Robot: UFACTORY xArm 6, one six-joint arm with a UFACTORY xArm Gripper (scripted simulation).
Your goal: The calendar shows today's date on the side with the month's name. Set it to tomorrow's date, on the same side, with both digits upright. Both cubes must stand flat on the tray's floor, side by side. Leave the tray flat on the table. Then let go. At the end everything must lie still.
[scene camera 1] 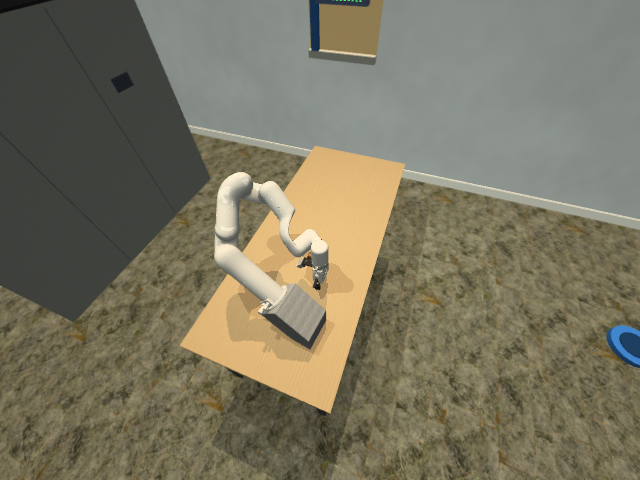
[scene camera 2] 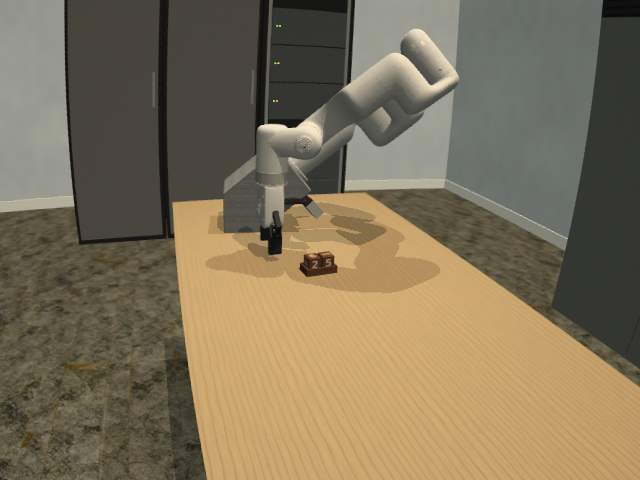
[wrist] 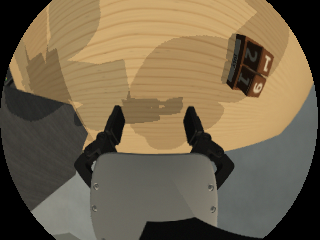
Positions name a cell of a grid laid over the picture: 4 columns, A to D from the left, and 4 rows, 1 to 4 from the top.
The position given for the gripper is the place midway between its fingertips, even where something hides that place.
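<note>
You can see the gripper (scene camera 2: B3), and it's there in the wrist view (wrist: B2) as well.
</note>
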